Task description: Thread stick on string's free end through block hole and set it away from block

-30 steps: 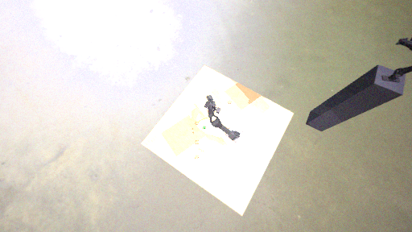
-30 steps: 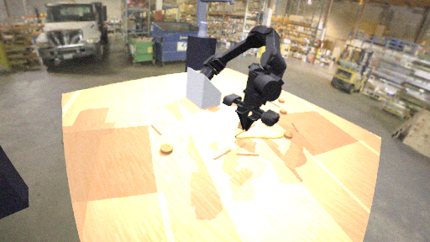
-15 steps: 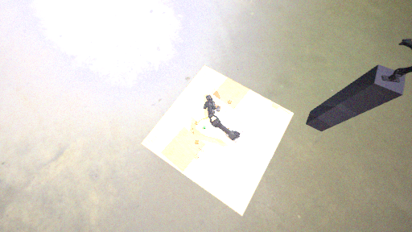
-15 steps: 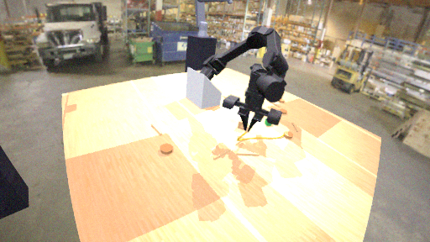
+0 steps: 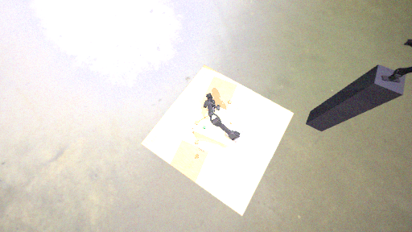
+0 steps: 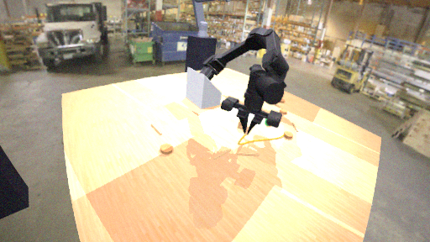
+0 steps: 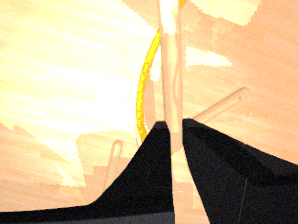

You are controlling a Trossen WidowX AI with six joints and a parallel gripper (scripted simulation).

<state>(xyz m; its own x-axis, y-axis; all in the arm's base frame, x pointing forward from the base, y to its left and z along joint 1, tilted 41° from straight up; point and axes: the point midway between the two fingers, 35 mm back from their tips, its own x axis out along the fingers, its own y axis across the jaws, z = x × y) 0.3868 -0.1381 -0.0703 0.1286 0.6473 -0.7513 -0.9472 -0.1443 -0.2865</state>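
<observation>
My gripper tip is now 11 cm to the right of the wooden block, 8 cm past it and 4 cm above it. The rest, counted from my gripper tip: green object 23 cm to the left, 5 cm below, 3 cm behind; then thin wooden stick 1 cm to the left; then round wooden button 22 cm to the left, 8 cm ahead, 5 cm below.
</observation>
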